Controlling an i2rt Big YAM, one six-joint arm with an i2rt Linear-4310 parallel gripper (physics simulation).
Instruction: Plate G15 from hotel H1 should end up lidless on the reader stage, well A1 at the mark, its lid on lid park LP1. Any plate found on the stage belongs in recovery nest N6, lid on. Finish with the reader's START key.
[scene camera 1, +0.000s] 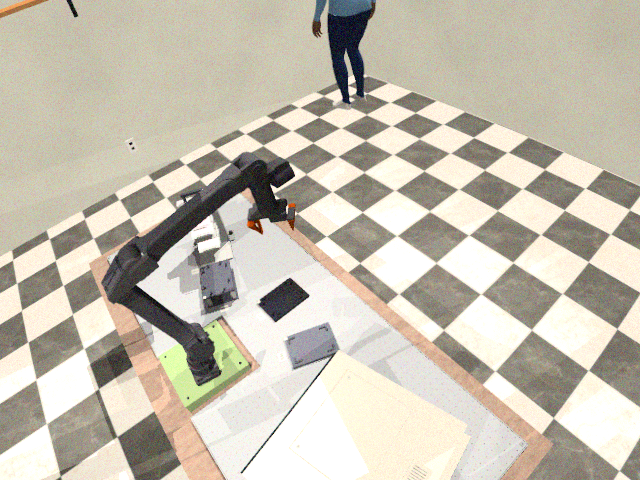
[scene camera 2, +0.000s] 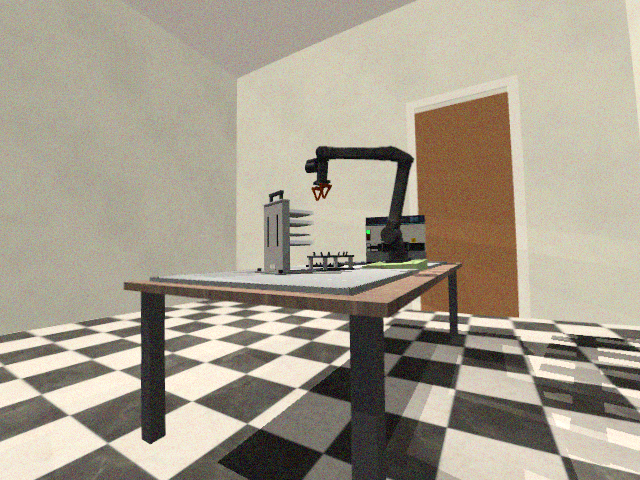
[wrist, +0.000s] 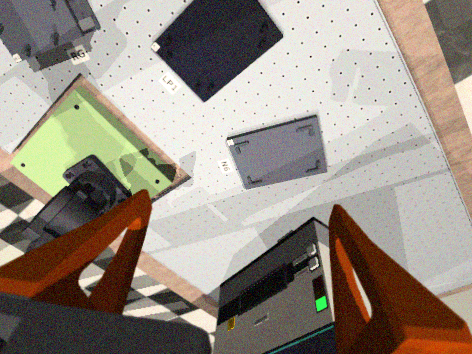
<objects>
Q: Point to a dark flat pad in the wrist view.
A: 207, 49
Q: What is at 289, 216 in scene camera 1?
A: My gripper.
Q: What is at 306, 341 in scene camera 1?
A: A dark flat pad.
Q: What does my gripper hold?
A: Nothing.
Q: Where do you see a reader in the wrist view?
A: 305, 303
</objects>
